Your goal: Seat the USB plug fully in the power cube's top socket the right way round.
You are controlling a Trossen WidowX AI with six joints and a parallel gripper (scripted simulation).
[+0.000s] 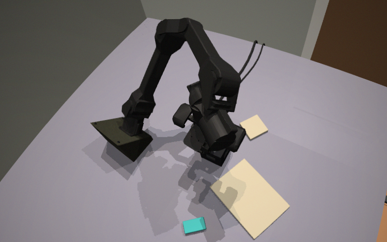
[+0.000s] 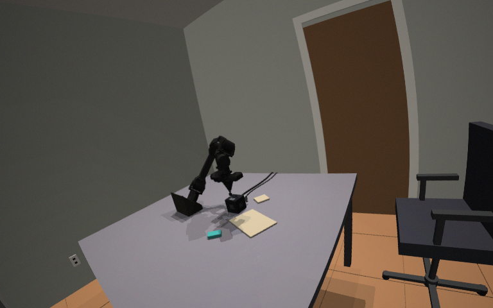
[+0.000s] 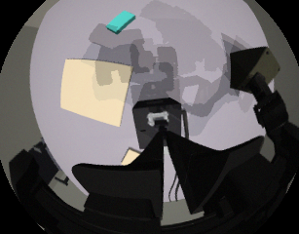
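Right now the USB plug is 2 cm below my gripper tip. Also, from my gripper tip: small cream pad: 17 cm to the left, 12 cm below, 6 cm ahead; USB socket: 6 cm below; large cream sheet: 17 cm ahead, 12 cm below, 5 cm to the right.
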